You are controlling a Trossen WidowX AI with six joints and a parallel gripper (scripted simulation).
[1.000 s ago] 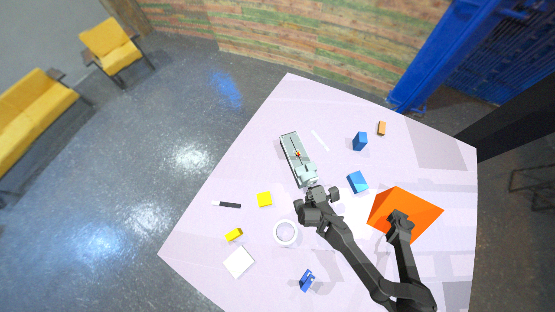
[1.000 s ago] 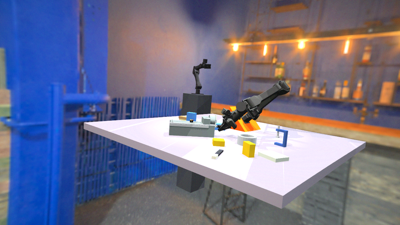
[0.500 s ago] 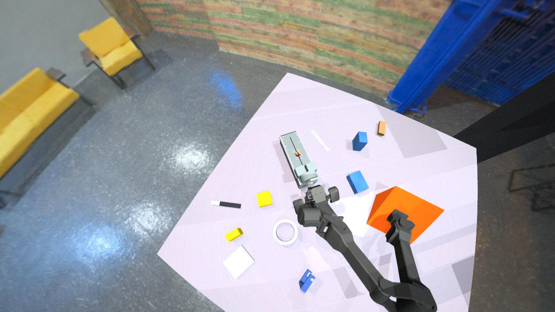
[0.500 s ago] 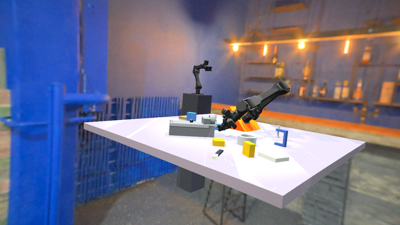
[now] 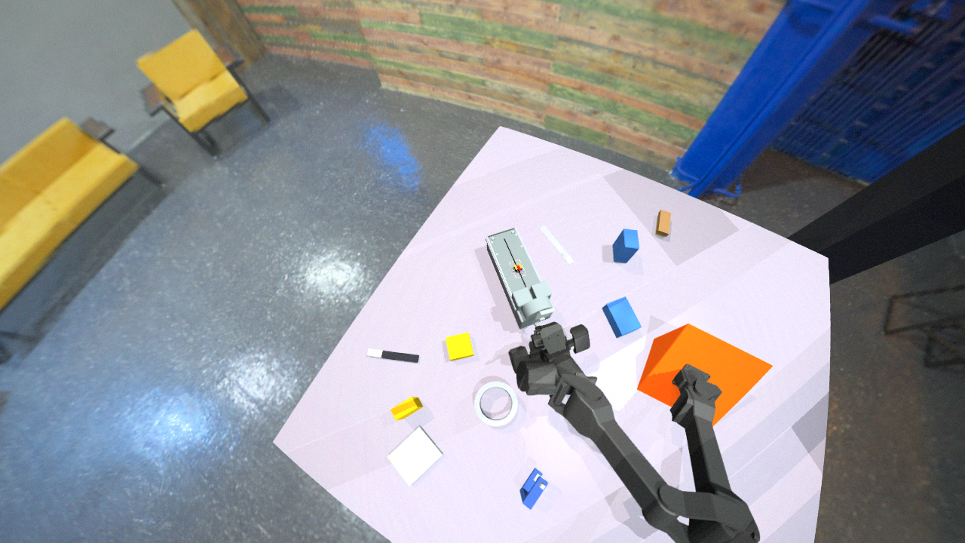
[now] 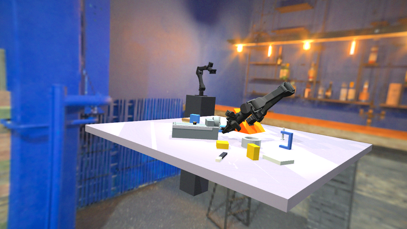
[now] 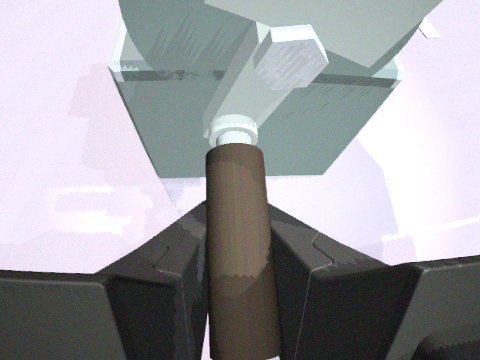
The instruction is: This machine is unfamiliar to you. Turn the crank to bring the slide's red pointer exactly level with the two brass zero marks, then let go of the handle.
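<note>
My gripper tip is now 1 cm past the brown crank handle, 1 cm to the right of it and 3 cm below it. From my gripper tip the other things lie so: metal strip 6 cm ahead, 28 cm to the right, 4 cm below; blue clamp 15 cm behind, 32 cm to the left, 2 cm above; red pointer 12 cm ahead, 11 cm to the right, 5 cm above.
</note>
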